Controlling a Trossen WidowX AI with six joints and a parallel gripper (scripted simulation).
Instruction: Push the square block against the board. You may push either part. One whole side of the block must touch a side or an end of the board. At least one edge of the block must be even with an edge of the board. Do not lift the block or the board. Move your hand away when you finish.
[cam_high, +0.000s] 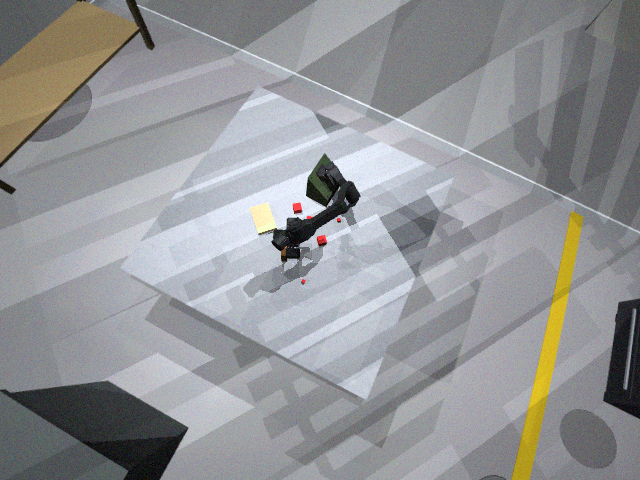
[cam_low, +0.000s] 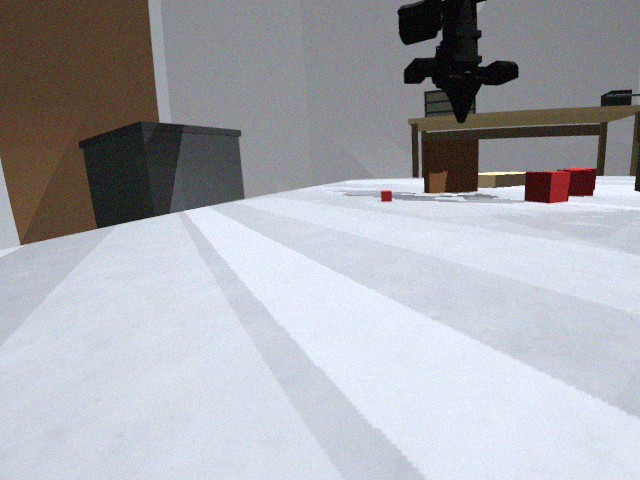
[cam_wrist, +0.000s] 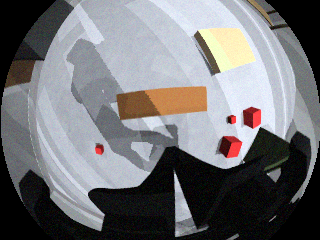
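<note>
My gripper tip is 80 mm above the orange square block, 40 mm to the left of it and 20 mm short of it. The rest, counted from my gripper tip: board (220 mm to the right, 110 mm below, 70 mm behind).
</note>
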